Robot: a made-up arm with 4 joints.
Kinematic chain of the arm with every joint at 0, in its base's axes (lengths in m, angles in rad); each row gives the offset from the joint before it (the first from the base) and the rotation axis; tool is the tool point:
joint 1: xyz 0 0 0.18 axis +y
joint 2: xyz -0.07 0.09 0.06 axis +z
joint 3: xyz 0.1 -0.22 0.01 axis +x
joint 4: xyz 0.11 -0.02 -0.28 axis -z
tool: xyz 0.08 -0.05 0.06
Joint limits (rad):
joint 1: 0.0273..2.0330
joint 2: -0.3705..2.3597
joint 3: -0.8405..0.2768
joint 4: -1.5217..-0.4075
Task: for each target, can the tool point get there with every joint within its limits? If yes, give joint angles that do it. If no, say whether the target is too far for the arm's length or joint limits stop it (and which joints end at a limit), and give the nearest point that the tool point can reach.
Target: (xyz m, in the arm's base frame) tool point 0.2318 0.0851 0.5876
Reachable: no: joint limits stop it (at a limit: joint 1, joint 2, joint 3, joint 4) | nearest point -0.0309 0.3502 0.4004 | short by 0.417 m
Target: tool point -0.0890 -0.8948 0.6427
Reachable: no: too far | nearest point -0.0751 -0.3989 0.1443 | short by 0.703 m
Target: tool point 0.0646 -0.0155 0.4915
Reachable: no: joint limits stop it (at a limit: joint 1, joint 2, joint 3, joint 4) | nearest point -0.0309 0.3502 0.4004 | short by 0.389 m
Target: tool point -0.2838 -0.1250 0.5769
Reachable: no: joint limits stop it (at a limit: joint 1, joint 2, joint 4) | nearest point -0.1805 -0.2266 0.1692 | short by 0.433 m
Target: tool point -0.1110 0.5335 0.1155
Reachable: yes | joints 1.7261 2.1204 -0.7373 -0.8841
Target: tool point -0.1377 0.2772 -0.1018
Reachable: yes | joints 1.5370 1.2080 -0.2346 -0.9227
